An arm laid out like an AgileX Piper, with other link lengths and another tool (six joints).
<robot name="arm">
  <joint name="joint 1" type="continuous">
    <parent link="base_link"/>
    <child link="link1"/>
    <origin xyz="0 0 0.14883" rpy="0 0 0"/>
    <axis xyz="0 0 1"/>
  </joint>
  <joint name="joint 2" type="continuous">
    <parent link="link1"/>
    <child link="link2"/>
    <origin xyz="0 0 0" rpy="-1.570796 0 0"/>
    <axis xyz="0 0 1"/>
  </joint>
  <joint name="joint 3" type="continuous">
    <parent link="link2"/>
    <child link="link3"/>
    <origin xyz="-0.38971 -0.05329 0" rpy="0 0 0"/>
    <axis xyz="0 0 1"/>
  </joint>
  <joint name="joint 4" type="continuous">
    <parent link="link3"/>
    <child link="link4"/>
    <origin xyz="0.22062 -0.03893 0" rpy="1.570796 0 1.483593"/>
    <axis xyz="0 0 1"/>
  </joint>
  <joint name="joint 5" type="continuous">
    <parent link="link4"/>
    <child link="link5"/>
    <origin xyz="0 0 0" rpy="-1.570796 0 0"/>
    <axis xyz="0 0 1"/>
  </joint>
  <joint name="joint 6" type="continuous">
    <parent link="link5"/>
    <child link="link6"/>
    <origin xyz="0 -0.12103 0" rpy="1.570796 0 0"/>
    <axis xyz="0 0 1"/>
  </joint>
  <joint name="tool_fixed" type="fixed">
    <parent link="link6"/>
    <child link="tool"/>
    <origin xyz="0.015 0.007 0.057" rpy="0 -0.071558 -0.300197"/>
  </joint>
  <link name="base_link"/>
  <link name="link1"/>
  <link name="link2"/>
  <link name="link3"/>
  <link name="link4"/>
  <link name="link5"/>
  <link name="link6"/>
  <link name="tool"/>
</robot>
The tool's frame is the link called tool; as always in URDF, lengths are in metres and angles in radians. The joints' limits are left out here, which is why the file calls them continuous.
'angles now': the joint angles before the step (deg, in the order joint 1, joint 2, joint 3, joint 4, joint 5, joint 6). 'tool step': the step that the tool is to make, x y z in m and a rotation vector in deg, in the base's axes. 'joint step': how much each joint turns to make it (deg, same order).
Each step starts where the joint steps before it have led.
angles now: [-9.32, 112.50, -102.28, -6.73, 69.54, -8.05]
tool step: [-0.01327, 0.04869, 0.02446, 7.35, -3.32, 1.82]
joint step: [3.04, -4.42, 2.03, 7.55, 0.12, 0.71]
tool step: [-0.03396, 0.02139, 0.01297, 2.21, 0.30, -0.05]
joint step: [1.74, -5.44, 5.90, 1.64, 0.01, 1.79]
